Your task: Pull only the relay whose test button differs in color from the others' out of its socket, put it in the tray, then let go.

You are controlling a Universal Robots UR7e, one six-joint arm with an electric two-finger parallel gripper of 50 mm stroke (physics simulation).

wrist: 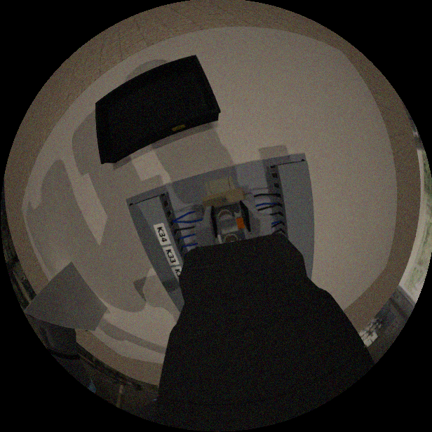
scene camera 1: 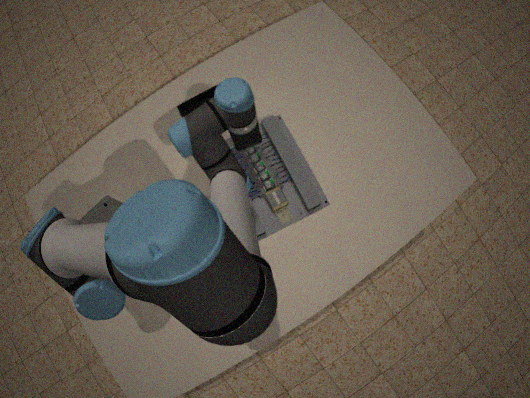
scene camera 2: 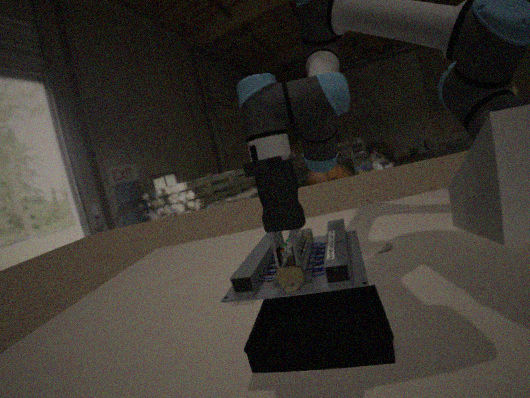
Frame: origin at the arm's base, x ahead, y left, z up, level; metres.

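Seen in the pictures: gripper, fingertip midpoint: [scene camera 2: 289,264]; arm's base, link origin: [scene camera 2: 518,143].
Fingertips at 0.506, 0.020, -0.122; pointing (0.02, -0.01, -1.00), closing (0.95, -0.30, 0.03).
Pixels of each thing's top centre, then the offset from my fingertips to it, as dx, dy, dz. "pt": a spot on its surface instead.
- black tray, surface spot: [scene camera 2: 320,327] pt -0.026, +0.157, -0.038
- grey panel, surface spot: [scene camera 1: 300,212] pt -0.013, -0.257, -0.031
- beige block, top centre: [scene camera 1: 276,198] -0.044, -0.190, +0.006
The relay with the orange test button [wrist: 241,223] is at the end of the relay row nearest the tray, beside the beige end block. My gripper [wrist: 227,212] is shut on this relay, one finger on each side, and the relay sits in line with the row; whether it is seated in its socket cannot be told. Other relays [scene camera 1: 264,172] with green buttons stand in the row in scene camera 1. The black tray [scene camera 2: 320,327] [wrist: 155,110] lies apart from the panel, with a small yellow mark on its near inner wall.
The grey panel [scene camera 1: 300,212] [wrist: 145,195] carries two raised wire ducts [scene camera 1: 295,165] [scene camera 2: 337,250] beside the row, with blue and black wires between. Labels K34 and K33 [wrist: 171,255] are on one duct. A beige block [scene camera 1: 276,198] [scene camera 2: 290,278] stands at the other end. A grey box [wrist: 70,300] stands at the side.
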